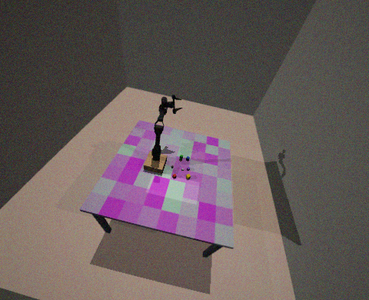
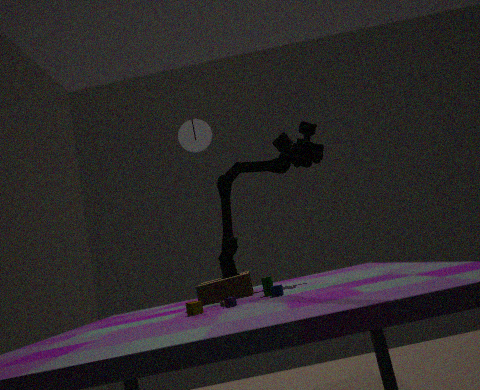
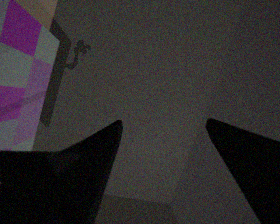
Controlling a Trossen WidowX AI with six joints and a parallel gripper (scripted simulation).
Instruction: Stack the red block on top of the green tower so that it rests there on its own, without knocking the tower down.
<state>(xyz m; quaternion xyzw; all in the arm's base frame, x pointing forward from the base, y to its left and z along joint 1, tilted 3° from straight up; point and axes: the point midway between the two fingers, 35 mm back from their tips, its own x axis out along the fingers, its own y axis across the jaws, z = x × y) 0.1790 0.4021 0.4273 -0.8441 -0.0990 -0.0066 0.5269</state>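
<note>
Right now my gripper tip is 550 mm to the left of the red block, 510 mm above it and 20 mm past it. Also, from my gripper tip: blue block: 510 mm below, 300 mm to the right, 130 mm ahead; then yellow block: 550 mm to the right, 510 mm below, 130 mm ahead.
</note>
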